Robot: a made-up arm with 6 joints. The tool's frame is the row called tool.
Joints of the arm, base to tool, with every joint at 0 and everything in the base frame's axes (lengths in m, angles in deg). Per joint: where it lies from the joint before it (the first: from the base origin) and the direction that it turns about. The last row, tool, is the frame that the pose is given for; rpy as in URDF.
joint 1: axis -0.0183 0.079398 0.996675 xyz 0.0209 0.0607 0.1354
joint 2: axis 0 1 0 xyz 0.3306 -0.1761 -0.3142
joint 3: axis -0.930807 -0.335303 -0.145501 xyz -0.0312 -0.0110 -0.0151
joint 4: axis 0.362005 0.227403 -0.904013 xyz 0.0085 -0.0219 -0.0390
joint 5: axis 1 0 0 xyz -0.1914 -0.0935 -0.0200
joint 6: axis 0 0 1 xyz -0.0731 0.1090 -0.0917
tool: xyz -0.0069 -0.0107 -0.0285 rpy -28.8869 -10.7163 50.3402
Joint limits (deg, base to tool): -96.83..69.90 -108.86..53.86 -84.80..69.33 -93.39..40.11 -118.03..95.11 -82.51..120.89
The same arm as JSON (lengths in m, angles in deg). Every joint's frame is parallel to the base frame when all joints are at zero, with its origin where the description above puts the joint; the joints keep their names.
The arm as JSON. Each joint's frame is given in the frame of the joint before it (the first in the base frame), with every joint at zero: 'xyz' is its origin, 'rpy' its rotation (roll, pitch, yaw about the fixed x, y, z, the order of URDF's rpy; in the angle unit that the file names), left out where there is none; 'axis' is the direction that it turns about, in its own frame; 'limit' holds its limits. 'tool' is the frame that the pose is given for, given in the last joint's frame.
{
  "units": {
    "length": "m",
    "angle": "deg"
  },
  "joints": [
    {
      "name": "joint 1",
      "type": "revolute",
      "origin": {
        "xyz": [
          0.0209,
          0.0607,
          0.1354
        ]
      },
      "axis": [
        -0.0183,
        0.079398,
        0.996675
      ],
      "limit": {
        "lower": -96.83,
        "upper": 69.9
      }
    },
    {
      "name": "joint 2",
      "type": "revolute",
      "origin": {
        "xyz": [
          0.3306,
          -0.1761,
          -0.3142
        ]
      },
      "axis": [
        0.0,
        1.0,
        0.0
      ],
      "limit": {
        "lower": -108.86,
        "upper": 53.86
      }
    },
    {
      "name": "joint 3",
      "type": "revolute",
      "origin": {
        "xyz": [
          -0.0312,
          -0.011,
          -0.0151
        ]
      },
      "axis": [
        -0.930807,
        -0.335303,
        -0.145501
      ],
      "limit": {
        "lower": -84.8,
        "upper": 69.33
      }
    },
    {
      "name": "joint 4",
      "type": "revolute",
      "origin": {
        "xyz": [
          0.0085,
          -0.0219,
          -0.039
        ]
      },
      "axis": [
        0.362005,
        0.227403,
        -0.904013
      ],
      "limit": {
        "lower": -93.39,
        "upper": 40.11
      }
    },
    {
      "name": "joint 5",
      "type": "revolute",
      "origin": {
        "xyz": [
          -0.1914,
          -0.0935,
          -0.02
        ]
      },
      "axis": [
        1.0,
        0.0,
        0.0
      ],
      "limit": {
        "lower": -118.03,
        "upper": 95.11
      }
    },
    {
      "name": "joint 6",
      "type": "revolute",
      "origin": {
        "xyz": [
          -0.0731,
          0.109,
          -0.0917
        ]
      },
      "axis": [
        0.0,
        0.0,
        1.0
      ],
      "limit": {
        "lower": -82.51,
        "upper": 120.89
      }
    }
  ],
  "tool": {
    "origin": {
      "xyz": [
        -0.0069,
        -0.0107,
        -0.0285
      ],
      "rpy": [
        -28.89,
        -10.72,
        50.34
      ]
    }
  }
}

